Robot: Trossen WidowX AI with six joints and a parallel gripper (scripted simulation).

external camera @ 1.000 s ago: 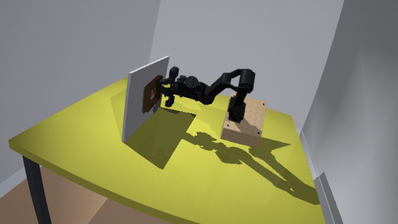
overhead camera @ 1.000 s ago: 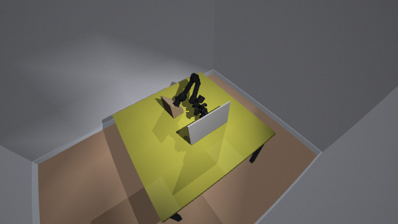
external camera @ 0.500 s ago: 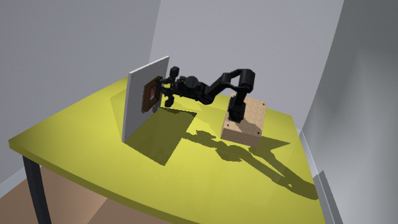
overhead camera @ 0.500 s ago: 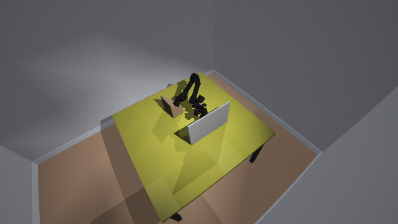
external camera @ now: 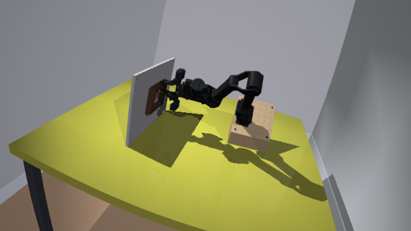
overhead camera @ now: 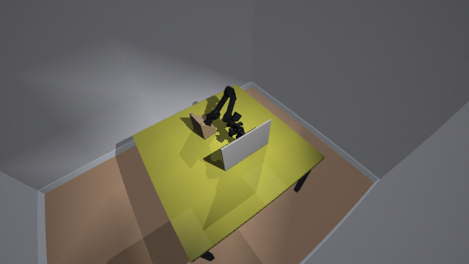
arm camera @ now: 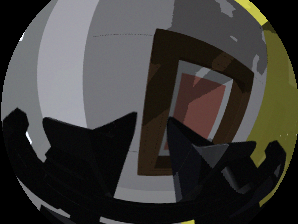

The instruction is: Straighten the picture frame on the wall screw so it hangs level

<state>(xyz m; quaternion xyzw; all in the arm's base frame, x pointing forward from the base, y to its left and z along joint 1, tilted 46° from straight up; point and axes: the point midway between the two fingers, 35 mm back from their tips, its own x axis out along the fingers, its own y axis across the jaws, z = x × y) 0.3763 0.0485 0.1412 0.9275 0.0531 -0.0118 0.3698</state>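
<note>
My gripper tip is now 50 mm above the picture frame and 10 mm short of it. From my gripper tip the other things lie so: wall panel (60 mm below, 20 mm ahead).
</note>
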